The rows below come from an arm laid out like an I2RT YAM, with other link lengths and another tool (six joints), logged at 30 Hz.
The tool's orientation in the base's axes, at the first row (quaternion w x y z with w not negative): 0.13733 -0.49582 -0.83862 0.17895
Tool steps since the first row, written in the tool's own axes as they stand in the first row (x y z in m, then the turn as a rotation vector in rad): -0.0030 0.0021 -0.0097 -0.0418 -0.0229 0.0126; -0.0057 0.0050 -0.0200 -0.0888 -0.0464 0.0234; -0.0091 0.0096 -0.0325 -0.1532 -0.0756 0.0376; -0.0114 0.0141 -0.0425 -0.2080 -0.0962 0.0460
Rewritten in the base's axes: 0.0070 -0.0001 0.0076 -0.0034 -0.0491 -0.0035; 0.0148 0.0005 0.0155 -0.0041 -0.1027 -0.0055; 0.0250 0.0016 0.0245 -0.0024 -0.1747 -0.0089; 0.0337 0.0032 0.0314 0.0039 -0.2335 -0.0103
